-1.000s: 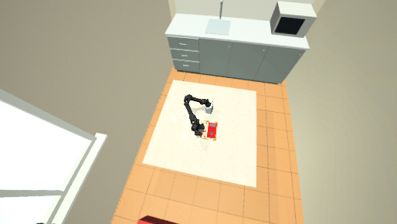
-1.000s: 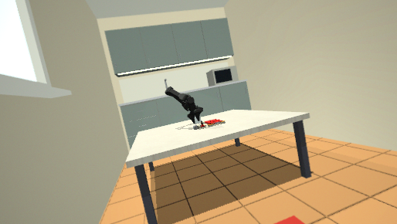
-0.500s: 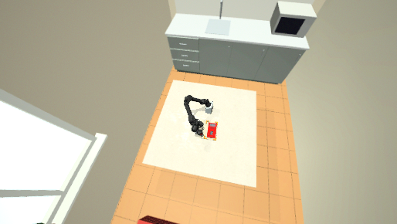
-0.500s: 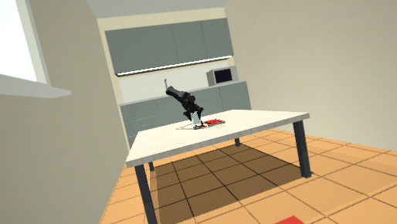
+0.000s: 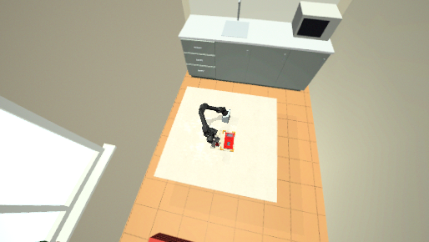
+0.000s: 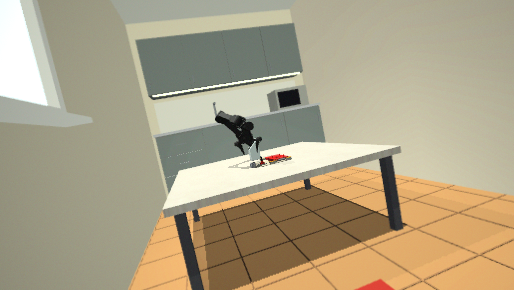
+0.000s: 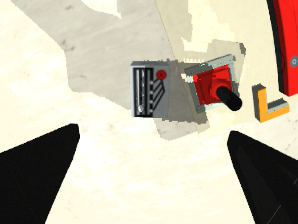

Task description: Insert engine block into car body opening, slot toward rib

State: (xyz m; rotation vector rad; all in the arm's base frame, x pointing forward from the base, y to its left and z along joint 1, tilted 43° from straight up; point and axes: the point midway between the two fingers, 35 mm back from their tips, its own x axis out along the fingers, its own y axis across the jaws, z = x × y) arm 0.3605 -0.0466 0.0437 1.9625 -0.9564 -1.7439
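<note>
Now: gripper tip 80 mm above the engine block and 10 mm to the left of it.
</note>
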